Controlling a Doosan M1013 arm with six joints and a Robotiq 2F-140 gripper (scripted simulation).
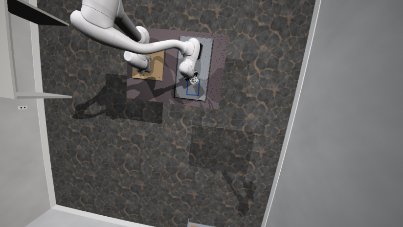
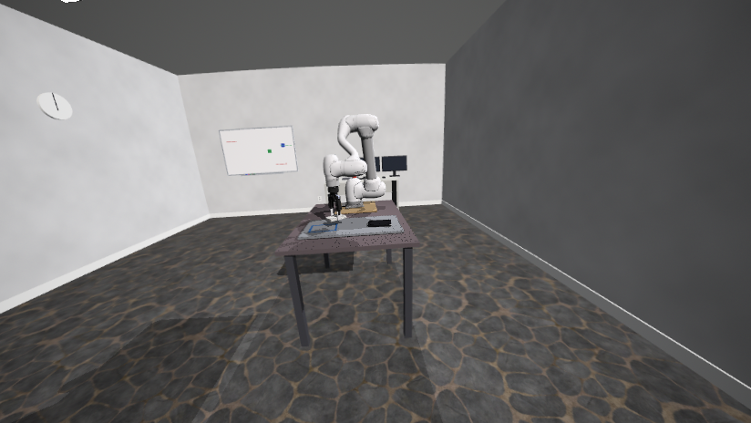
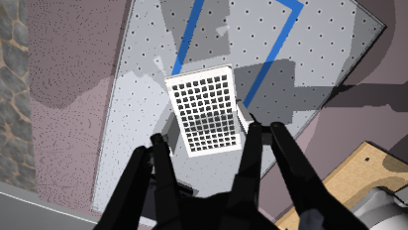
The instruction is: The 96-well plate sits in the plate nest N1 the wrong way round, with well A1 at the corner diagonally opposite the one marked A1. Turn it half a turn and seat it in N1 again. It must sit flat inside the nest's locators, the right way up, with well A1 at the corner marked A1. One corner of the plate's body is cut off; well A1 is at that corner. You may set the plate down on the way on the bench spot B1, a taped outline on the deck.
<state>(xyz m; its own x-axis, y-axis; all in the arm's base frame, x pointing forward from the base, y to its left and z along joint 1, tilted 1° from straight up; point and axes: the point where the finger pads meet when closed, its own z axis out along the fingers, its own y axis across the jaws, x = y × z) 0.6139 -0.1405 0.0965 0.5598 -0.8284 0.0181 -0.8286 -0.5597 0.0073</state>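
The black plate nest N1 is 32 cm to the left of my hand, 9 cm below it and 1 cm ahead of it. Also, from my hand: small white corner mark (38 cm to the left, 8 cm below, 7 cm ahead); then white 96-well plate (2 cm below).
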